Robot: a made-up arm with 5 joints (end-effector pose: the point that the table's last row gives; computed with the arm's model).
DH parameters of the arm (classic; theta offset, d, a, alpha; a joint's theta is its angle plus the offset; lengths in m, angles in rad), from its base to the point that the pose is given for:
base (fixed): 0 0 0.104 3.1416
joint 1: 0 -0.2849 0.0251 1.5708
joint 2: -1.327 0 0.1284 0
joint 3: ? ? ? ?
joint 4: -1.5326 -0.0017 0 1.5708
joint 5: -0.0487 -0.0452 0 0
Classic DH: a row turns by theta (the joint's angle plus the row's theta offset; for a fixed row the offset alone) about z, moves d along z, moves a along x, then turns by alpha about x.
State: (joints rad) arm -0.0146 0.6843 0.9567 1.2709 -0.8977
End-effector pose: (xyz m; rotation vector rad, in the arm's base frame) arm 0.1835 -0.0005 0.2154 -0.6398 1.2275 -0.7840
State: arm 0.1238 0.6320 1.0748 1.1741 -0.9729
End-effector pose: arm 0.1700 -0.0099 0.2199 -0.5967 1.2387 -0.9699
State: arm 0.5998 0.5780 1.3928 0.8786 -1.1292
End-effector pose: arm 0.1259 -0.0170 0.2319 -0.4102 1.3795 -1.5029
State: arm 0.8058 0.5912 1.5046 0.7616 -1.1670
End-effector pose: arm 0.1119 -0.0107 0.2380 -0.3053 1.4686 -1.6952
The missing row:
joint 3: 1.2888 0 0.1362 0
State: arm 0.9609 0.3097 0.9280 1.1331 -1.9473
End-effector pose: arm 0.1654 -0.0908 0.2357 -0.5746 1.0093 -2.7352
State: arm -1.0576 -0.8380 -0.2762 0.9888 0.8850
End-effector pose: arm 0.1317 0.0457 0.5214 0.2109 -1.8978 1.3667
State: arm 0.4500 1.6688 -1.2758 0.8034 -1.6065
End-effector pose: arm 0.3647 -0.1278 0.1525 0.2566 -0.3730 -2.0763
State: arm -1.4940 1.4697 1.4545 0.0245 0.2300
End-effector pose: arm 0.1039 -0.0240 0.2235 -0.9315 1.2093 1.3772
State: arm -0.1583 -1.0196 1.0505 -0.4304 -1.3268
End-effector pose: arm 0.2159 0.0161 0.3951 1.4276 -1.4814 -0.7801
